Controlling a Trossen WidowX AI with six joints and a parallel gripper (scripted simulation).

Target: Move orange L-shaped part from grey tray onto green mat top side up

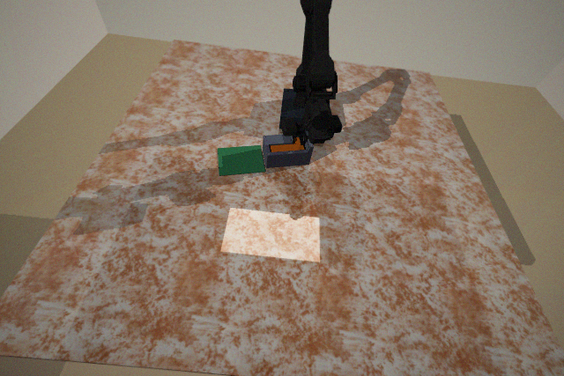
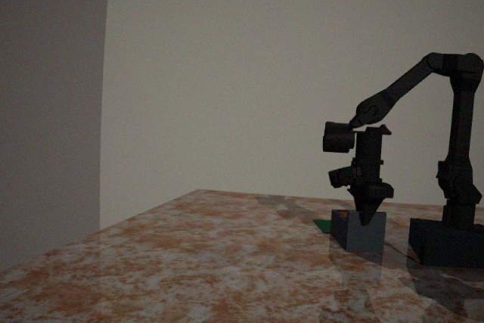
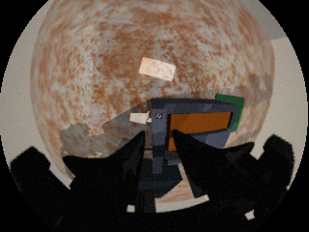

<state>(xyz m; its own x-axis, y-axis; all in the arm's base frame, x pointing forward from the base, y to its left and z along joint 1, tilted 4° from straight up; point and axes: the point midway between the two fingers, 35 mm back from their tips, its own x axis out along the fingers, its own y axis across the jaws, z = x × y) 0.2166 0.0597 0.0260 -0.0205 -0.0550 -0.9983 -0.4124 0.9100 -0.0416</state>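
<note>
My gripper tip is 2 cm short of the orange l-shaped part, 5 cm to the left of it and 2 cm above it. Also, from my gripper tip: green mat: 9 cm ahead, 20 cm to the right, 8 cm below.
</note>
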